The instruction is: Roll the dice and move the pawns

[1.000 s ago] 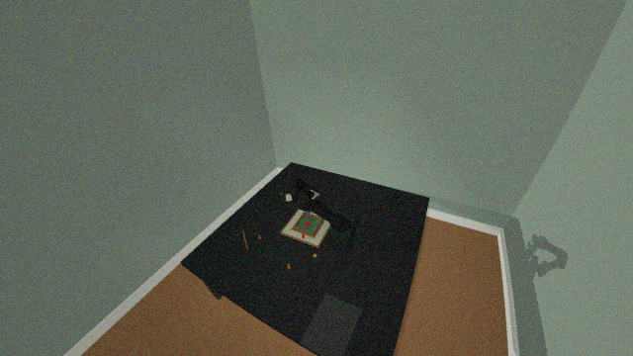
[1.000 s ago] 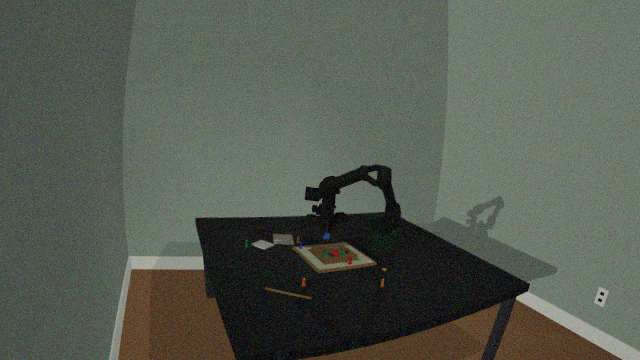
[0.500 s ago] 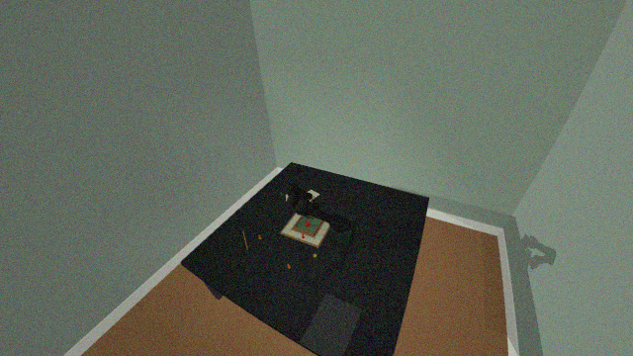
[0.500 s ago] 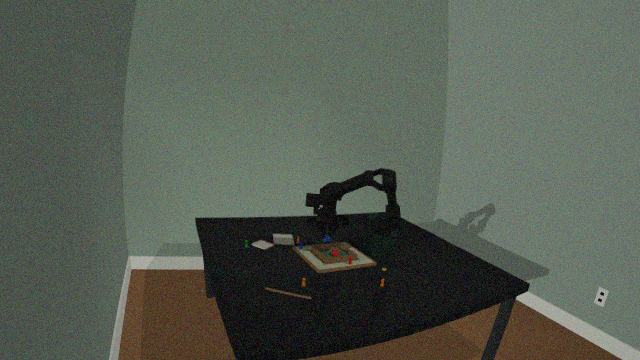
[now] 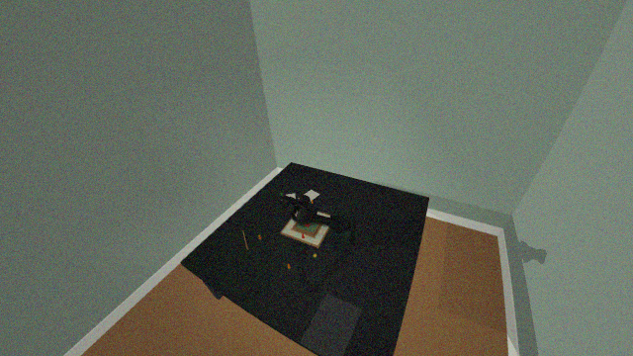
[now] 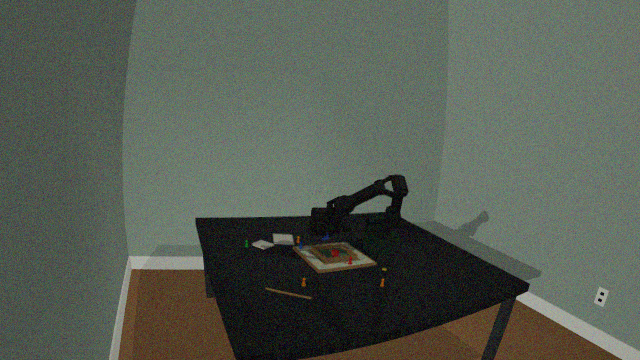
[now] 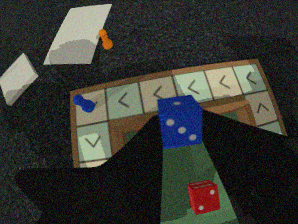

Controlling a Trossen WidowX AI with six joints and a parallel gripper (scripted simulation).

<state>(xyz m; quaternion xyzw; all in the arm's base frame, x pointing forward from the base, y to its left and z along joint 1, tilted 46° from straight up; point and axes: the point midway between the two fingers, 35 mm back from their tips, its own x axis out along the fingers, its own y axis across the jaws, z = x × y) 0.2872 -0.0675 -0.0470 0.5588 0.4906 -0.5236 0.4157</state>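
Right now the red pawn is 2 cm behind my gripper tip, 18 cm to the left of it and 5 cm below it. Also, from my gripper tip: blue pawn: 9 cm ahead, 6 cm to the right, 5 cm below; then yellow piece: 14 cm behind, 28 cm to the left, 8 cm below; then green tray: 1 cm behind, 7 cm to the left, 7 cm below.
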